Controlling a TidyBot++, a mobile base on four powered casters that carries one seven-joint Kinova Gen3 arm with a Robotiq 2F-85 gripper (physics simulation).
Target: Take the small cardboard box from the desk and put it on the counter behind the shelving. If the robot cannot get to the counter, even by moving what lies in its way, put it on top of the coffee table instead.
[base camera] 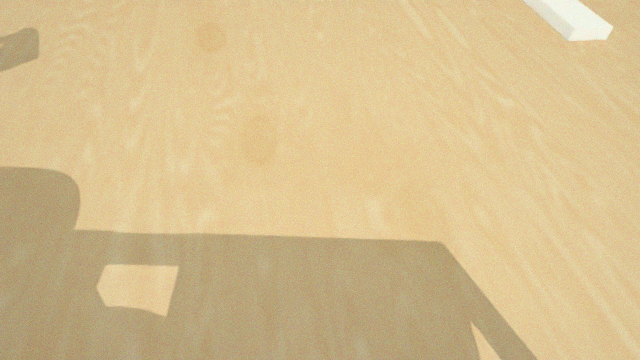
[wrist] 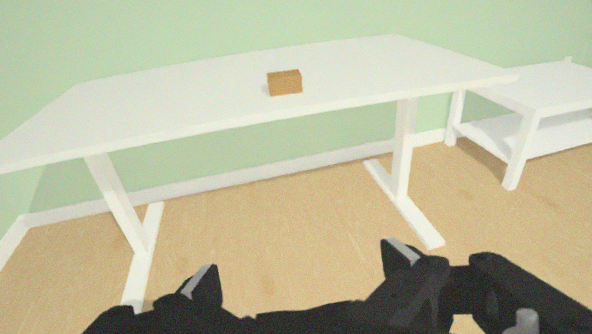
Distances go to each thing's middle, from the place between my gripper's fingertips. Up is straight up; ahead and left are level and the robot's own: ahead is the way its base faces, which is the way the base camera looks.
Scene:
I see the small cardboard box (wrist: 286, 82) 730 mm ahead of my hand and 120 mm below it.

